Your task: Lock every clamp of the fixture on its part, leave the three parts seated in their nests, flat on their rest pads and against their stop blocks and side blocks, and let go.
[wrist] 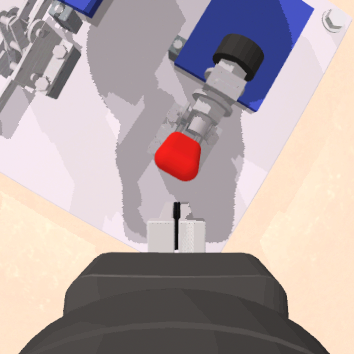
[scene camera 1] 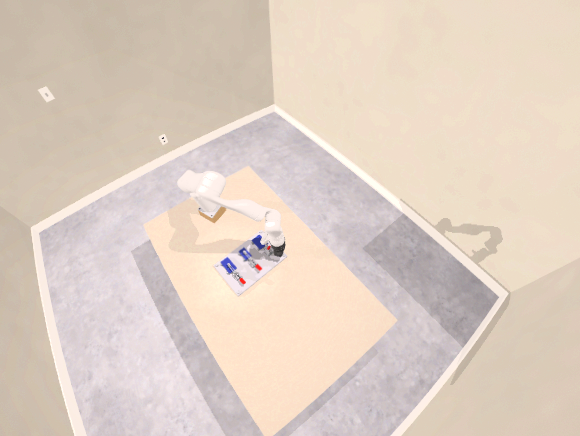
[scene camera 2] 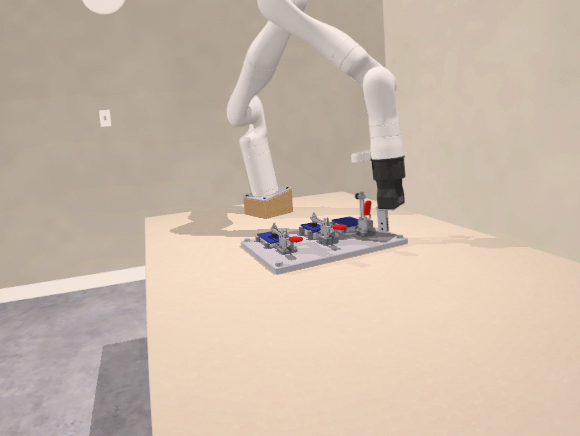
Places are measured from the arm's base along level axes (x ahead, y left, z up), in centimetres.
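Pixels of known places: gripper, fingertip midpoint: (wrist: 176, 217) (scene camera 1: 276, 254) (scene camera 2: 383, 231); arm's base, origin of the base link: (scene camera 1: 209, 205) (scene camera 2: 265, 192).
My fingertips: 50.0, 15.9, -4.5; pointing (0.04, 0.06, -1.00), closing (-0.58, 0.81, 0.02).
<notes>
For each thing: its top centre in the pictures, then the offset to it from my fingertips, as dx, dy, dz. "*": a spot on its surface instead. Level surfaces: height alone.
- fixture plate, middle of its top: (wrist: 69, 27) (scene camera 2: 322, 239) (scene camera 1: 250, 260) -6.4, -13.8, -1.5
- upright red handle, middle of its top: (wrist: 178, 158) (scene camera 2: 367, 200) -3.4, -2.5, +7.5
- end blue part, middle of its top: (wrist: 246, 32) (scene camera 2: 348, 220) (scene camera 1: 259, 241) -12.2, -3.4, +0.6
- middle clamp, middle of its top: (scene camera 2: 326, 217) (scene camera 1: 251, 259) -3.6, -13.5, +4.8
- table, its level: dz -3.0
- middle clamp's base, surface spot: (wrist: 62, 65) * -3.8, -11.7, +0.2
- corner bolt, middle of its top: (wrist: 337, 16) -18.3, +1.1, -0.8
The fixture plate (scene camera 1: 268, 267) (scene camera 2: 320, 255) (wrist: 45, 150) carries three blue parts and three red-handled clamps. My gripper (scene camera 2: 383, 230) (wrist: 176, 217) is shut and empty, low over the plate, just behind the upright red handle (scene camera 2: 367, 207) (wrist: 179, 156) of the end clamp; a small gap shows between them in the wrist view. That clamp's arm stands up, its black tip (scene camera 2: 358, 196) (wrist: 239, 54) above the end blue part (scene camera 2: 345, 221) (wrist: 280, 35). The middle clamp (scene camera 2: 327, 232) and near clamp (scene camera 2: 285, 242) have arms down on their blue parts, handles lying level. Exact seating against the blocks cannot be told.
The arm's base stands on a wooden block (scene camera 1: 215, 215) (scene camera 2: 270, 204) behind the plate on the table (scene camera 1: 310, 340) (scene camera 2: 350, 340). The middle clamp's base (wrist: 62, 65) is at the left in the wrist view. A corner bolt (wrist: 333, 20) shows beyond the end part.
</notes>
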